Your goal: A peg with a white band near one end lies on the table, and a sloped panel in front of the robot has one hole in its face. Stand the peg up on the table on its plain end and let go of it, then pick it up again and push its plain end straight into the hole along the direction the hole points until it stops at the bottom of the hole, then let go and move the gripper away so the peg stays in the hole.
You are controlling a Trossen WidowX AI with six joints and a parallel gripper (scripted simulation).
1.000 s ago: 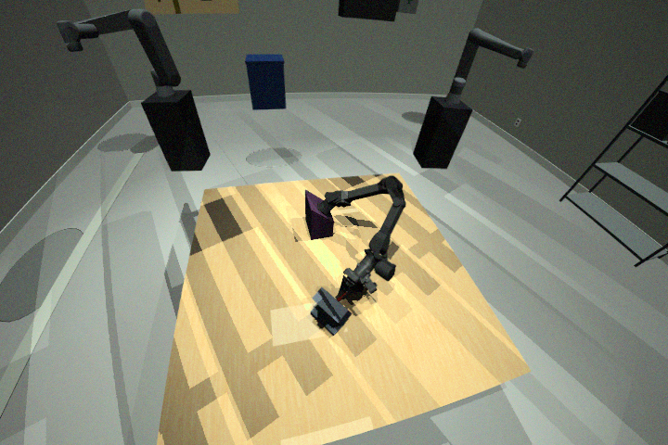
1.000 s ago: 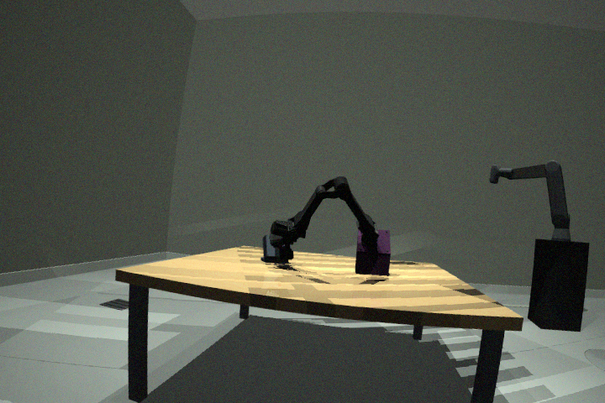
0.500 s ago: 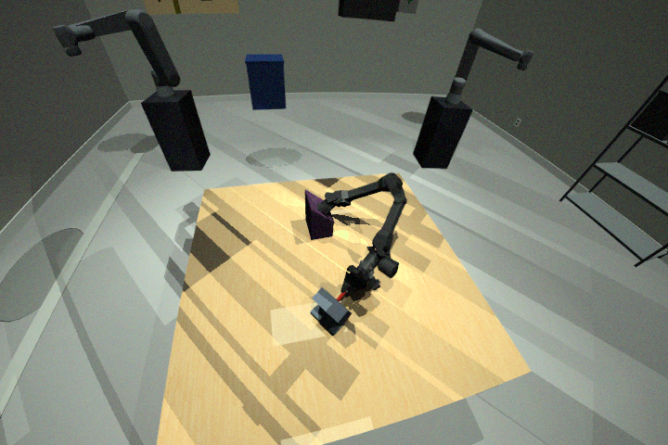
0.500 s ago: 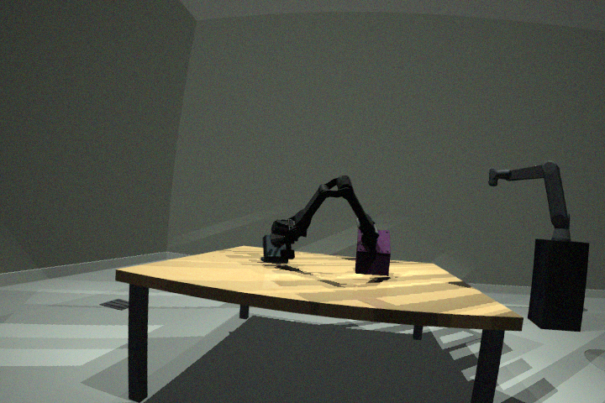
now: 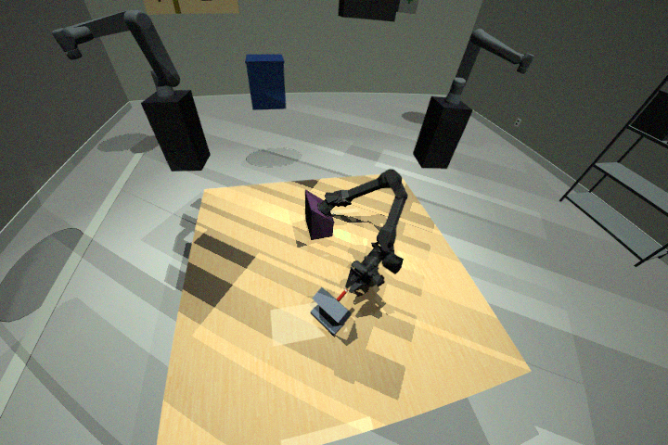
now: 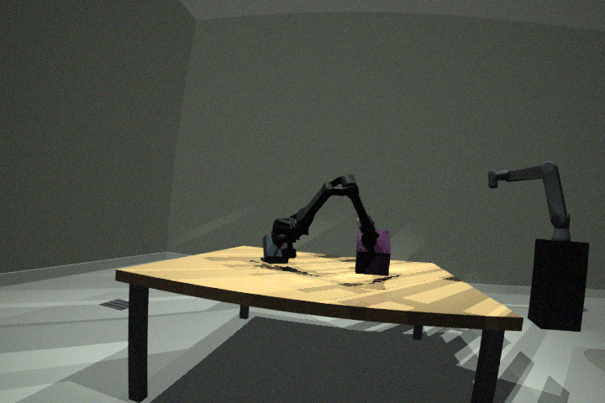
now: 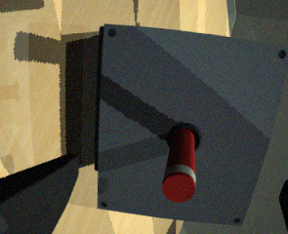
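My gripper tip is 1 cm short of the red peg, 2 cm to the left of it and 1 cm above it. Round my gripper tip: grey sloped panel: 5 cm ahead, 6 cm to the right, 3 cm below.
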